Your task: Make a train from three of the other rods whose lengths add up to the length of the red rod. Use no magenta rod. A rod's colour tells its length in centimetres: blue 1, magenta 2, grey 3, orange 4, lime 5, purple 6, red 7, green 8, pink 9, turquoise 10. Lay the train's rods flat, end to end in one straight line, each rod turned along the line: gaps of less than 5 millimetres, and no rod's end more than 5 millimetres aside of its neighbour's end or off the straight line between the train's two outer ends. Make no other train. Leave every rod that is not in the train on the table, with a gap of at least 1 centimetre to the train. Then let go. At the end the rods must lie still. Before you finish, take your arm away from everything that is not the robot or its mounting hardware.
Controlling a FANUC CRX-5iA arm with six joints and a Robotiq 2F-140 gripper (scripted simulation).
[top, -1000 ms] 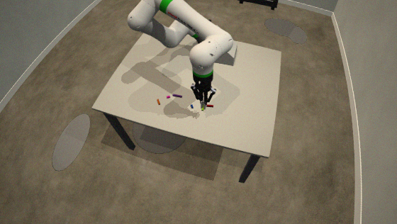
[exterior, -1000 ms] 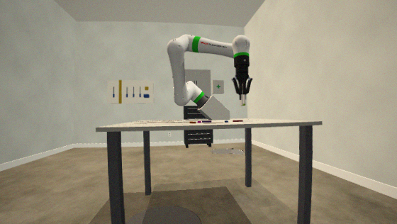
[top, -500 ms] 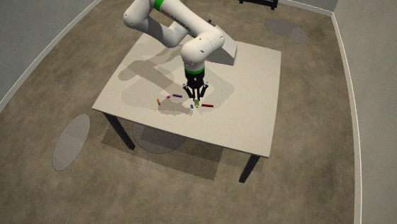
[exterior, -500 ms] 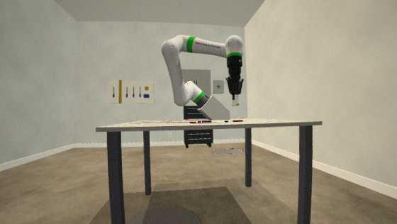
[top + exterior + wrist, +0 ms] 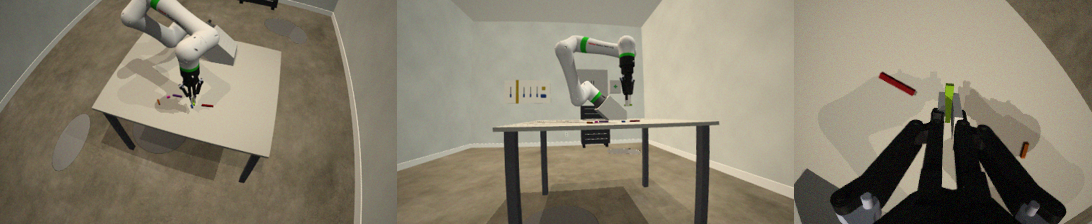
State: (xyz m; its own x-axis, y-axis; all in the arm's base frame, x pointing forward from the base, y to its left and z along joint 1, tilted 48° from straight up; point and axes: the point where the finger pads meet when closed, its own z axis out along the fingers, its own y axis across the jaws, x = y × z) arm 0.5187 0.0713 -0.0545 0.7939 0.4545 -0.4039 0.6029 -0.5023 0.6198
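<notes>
Right now my hand is 60 mm past the red rod, 60 mm to the right of it and 130 mm above it. Round my hand: magenta rod 50 mm behind, 190 mm to the right, 130 mm below; purple rod 80 mm behind, 140 mm to the right, 130 mm below; lime rod 30 mm below.
</notes>
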